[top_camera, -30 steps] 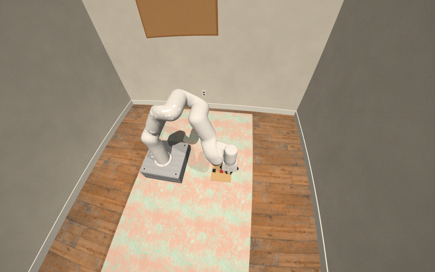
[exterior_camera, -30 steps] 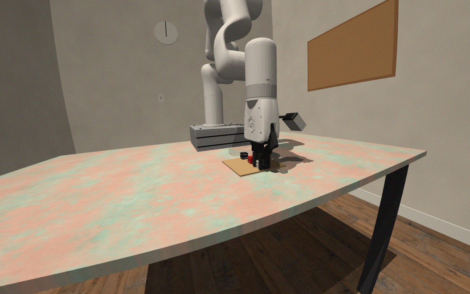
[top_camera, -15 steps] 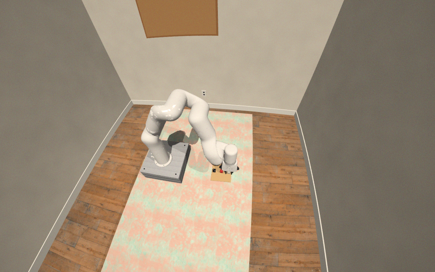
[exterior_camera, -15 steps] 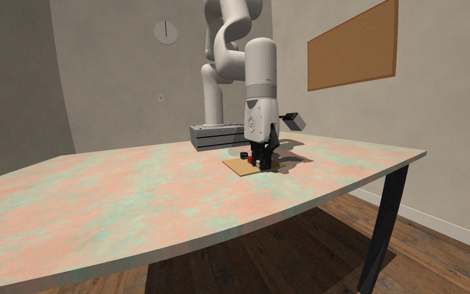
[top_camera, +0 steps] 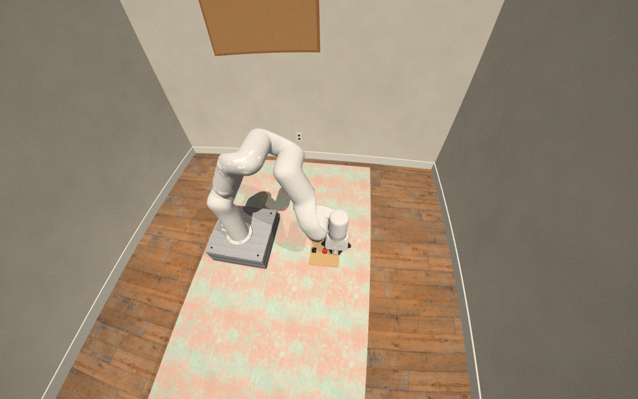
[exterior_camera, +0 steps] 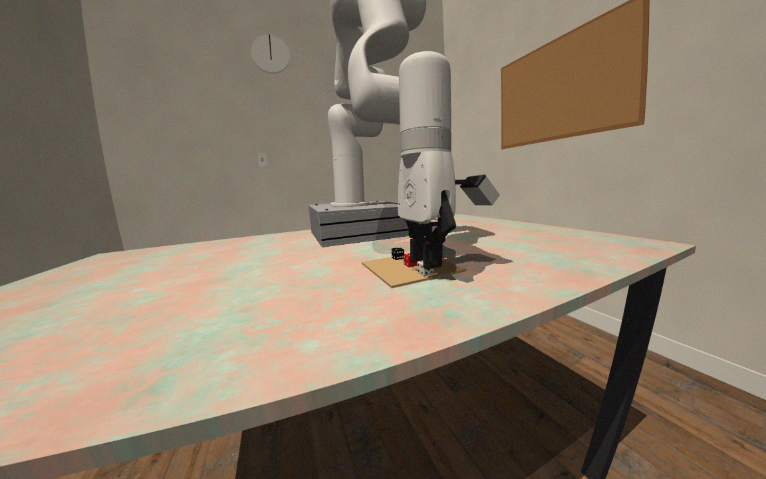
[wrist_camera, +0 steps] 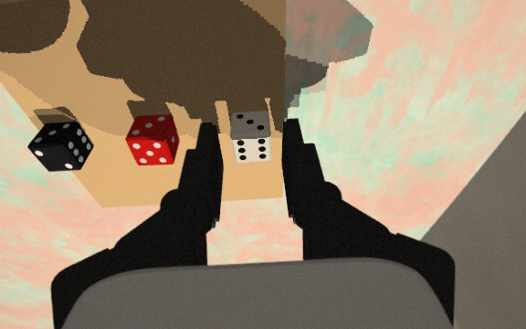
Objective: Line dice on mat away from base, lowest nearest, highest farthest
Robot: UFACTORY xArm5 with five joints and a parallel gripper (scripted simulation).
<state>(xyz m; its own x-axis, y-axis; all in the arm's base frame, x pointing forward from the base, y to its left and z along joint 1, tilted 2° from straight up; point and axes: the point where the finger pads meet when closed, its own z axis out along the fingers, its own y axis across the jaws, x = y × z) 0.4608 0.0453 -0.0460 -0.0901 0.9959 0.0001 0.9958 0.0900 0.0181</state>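
The white die is 30 mm below my hand. The rest, counted from my hand: black die 100 mm behind, 30 mm below, 10 mm to the right; red die 50 mm behind, 30 mm below; tan mat 50 mm behind, 40 mm below, 10 mm to the right.
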